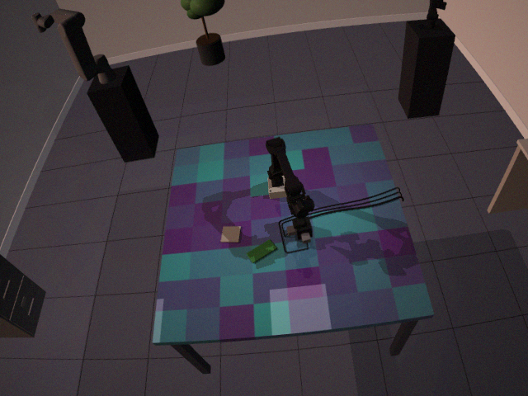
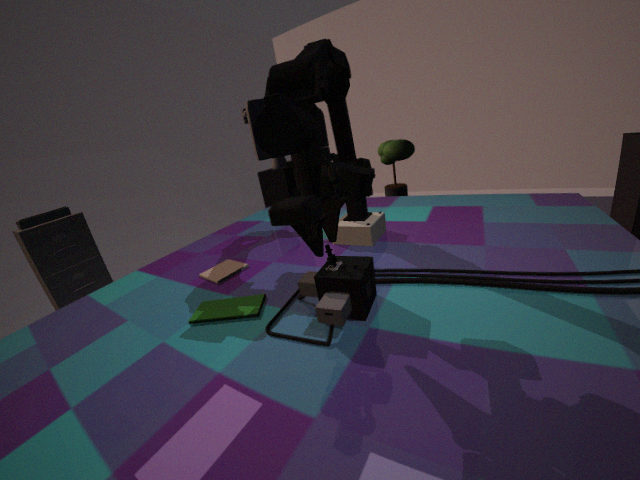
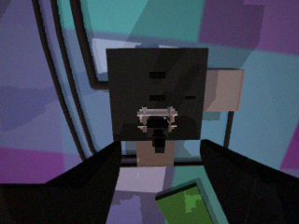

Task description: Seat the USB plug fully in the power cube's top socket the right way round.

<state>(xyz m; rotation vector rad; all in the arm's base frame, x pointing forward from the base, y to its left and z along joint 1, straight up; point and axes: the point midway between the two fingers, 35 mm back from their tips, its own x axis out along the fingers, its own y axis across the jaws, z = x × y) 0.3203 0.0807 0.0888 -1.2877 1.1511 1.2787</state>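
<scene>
Right now the usb plug is 2 cm below my gripper tip. From my gripper tip the other things lie so: usb socket: 4 cm below, 1 cm to the left; beige card: 36 cm to the right, 10 cm below, 4 cm behind; green card: 20 cm to the right, 10 cm below, 8 cm ahead.
</scene>
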